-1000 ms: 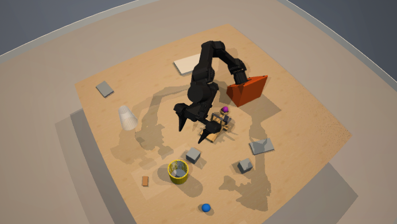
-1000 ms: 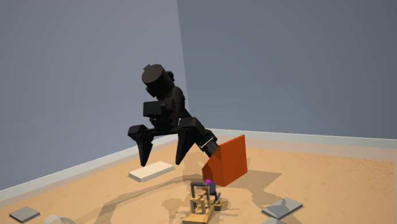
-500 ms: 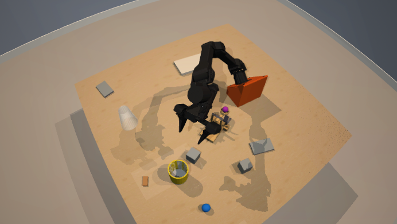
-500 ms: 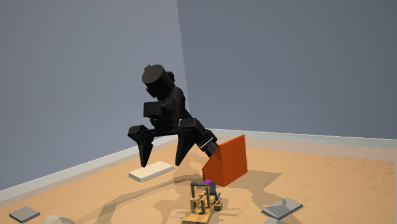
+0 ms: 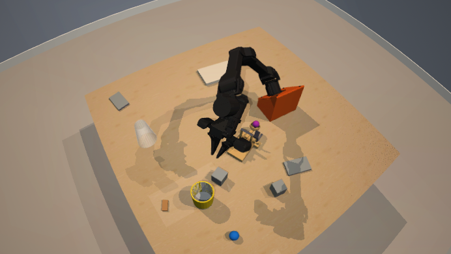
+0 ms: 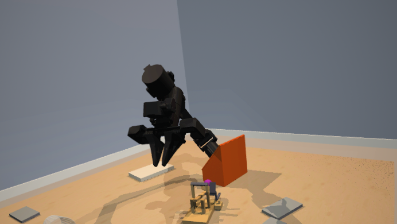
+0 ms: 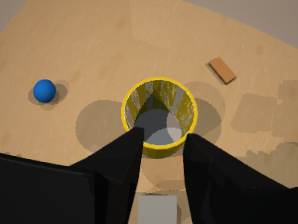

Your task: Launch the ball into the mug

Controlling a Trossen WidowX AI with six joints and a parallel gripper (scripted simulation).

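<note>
My gripper tip is 31 cm past the purple ball, 21 cm above it and 17 cm to the left of it. Round my gripper tip: small orange block: 27 cm below, 22 cm ahead, 2 cm to the right; then blue ball: 25 cm below, 23 cm to the left, 3 cm ahead; then yellow mug: 24 cm below, 7 cm ahead, 3 cm to the left.
</note>
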